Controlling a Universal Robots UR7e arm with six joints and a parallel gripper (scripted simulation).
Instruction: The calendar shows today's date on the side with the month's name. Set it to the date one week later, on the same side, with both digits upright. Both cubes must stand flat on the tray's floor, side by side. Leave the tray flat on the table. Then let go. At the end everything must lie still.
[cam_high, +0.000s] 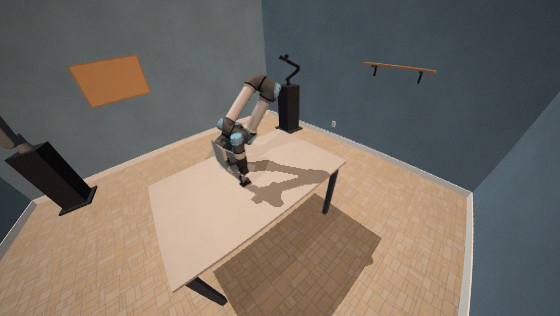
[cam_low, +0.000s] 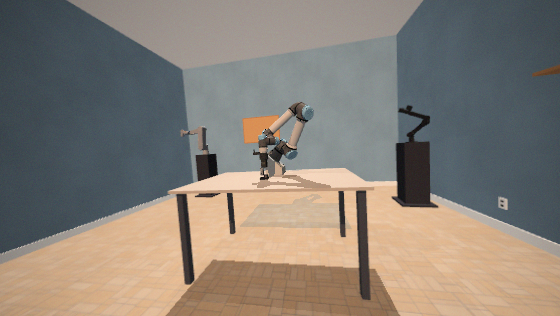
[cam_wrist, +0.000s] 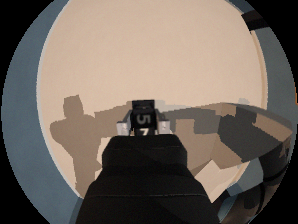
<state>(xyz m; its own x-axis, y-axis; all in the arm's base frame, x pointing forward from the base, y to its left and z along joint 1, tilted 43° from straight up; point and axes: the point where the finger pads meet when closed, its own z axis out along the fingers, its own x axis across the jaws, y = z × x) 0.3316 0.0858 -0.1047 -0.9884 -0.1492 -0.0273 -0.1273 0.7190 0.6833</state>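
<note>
The calendar tray is 20 mm to the left of my hand and 50 mm below it. Also, from my hand: dark calendar cube (10 mm below).
</note>
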